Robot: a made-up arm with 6 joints.
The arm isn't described. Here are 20 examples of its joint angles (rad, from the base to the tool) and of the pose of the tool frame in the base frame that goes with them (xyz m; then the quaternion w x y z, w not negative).
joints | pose
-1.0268 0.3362 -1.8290 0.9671 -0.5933 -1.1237 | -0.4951 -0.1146 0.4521 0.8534 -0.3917 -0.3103 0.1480
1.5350 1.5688 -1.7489 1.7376 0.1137 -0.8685 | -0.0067 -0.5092 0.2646 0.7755 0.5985 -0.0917 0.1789
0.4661 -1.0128 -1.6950 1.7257 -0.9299 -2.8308 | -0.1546 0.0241 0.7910 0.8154 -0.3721 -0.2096 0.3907
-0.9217 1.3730 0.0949 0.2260 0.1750 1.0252 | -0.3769 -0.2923 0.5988 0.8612 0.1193 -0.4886 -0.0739
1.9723 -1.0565 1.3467 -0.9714 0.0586 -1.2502 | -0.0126 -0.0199 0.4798 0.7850 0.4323 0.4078 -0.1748
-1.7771 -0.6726 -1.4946 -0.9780 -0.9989 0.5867 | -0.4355 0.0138 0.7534 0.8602 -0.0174 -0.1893 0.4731
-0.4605 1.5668 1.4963 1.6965 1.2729 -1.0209 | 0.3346 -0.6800 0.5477 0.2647 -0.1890 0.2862 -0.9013
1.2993 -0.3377 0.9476 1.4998 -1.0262 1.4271 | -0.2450 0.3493 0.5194 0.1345 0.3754 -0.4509 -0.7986
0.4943 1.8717 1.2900 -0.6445 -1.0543 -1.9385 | 0.0239 -0.2500 0.1622 0.3590 -0.6408 -0.4765 0.4832
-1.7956 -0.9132 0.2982 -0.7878 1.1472 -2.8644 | 0.0780 0.0614 0.5114 0.7518 -0.5323 0.3713 -0.1162
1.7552 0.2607 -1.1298 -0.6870 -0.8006 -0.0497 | 0.4370 0.1226 0.3376 0.1630 -0.5350 -0.4699 -0.6829
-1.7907 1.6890 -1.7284 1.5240 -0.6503 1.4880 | 0.1065 -0.3281 -0.1540 0.0526 -0.9513 0.1539 -0.2619
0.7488 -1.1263 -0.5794 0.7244 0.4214 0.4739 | -0.3269 0.0955 0.3464 0.3208 -0.7449 -0.1520 0.5649
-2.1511 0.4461 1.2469 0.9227 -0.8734 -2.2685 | -0.5375 0.0428 0.5228 0.4039 -0.7393 0.1822 0.5071
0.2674 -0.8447 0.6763 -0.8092 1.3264 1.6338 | 0.1817 0.1778 0.6033 0.9387 -0.3269 0.0308 -0.1050
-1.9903 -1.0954 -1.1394 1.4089 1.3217 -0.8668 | 0.2029 0.2092 0.4610 0.2432 -0.6763 -0.4617 -0.5200
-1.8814 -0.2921 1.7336 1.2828 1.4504 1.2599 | -0.4999 -0.3662 0.6935 0.1145 -0.3763 -0.5137 0.7625
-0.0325 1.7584 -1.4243 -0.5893 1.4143 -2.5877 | -0.0052 -0.3909 -0.0152 0.0811 -0.3822 -0.7978 0.4593
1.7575 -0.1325 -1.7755 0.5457 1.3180 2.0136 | 0.2775 -0.1727 0.4659 0.1935 -0.0131 0.5250 -0.8287
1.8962 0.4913 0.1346 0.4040 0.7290 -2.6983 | 0.2411 -0.0053 0.5318 0.4901 -0.0386 0.2611 -0.8307
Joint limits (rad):
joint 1: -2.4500..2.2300
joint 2: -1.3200..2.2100
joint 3: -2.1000..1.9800
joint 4: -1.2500..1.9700
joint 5: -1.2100..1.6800
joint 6: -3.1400..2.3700
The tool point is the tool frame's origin. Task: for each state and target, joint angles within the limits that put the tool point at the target. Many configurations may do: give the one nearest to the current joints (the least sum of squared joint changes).
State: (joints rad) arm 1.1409 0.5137 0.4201 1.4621 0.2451 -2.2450
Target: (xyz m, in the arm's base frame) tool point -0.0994 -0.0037 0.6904
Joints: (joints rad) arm 0.9596 0.0802 -0.0674 1.7315 0.4657 -2.4165
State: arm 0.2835 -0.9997 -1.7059 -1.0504 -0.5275 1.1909
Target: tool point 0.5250 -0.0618 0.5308
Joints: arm 0.9581 -0.5298 -1.6890 -1.2500 -0.9440 1.4885
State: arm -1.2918 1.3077 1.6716 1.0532 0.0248 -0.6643
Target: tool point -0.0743 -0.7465 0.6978
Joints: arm -0.9606 0.6973 1.8296 1.4355 0.3417 -0.7372
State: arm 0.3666 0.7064 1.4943 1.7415 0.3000 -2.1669
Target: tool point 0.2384 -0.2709 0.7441
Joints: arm 0.1851 1.0719 0.9097 1.4040 0.4172 -2.5069
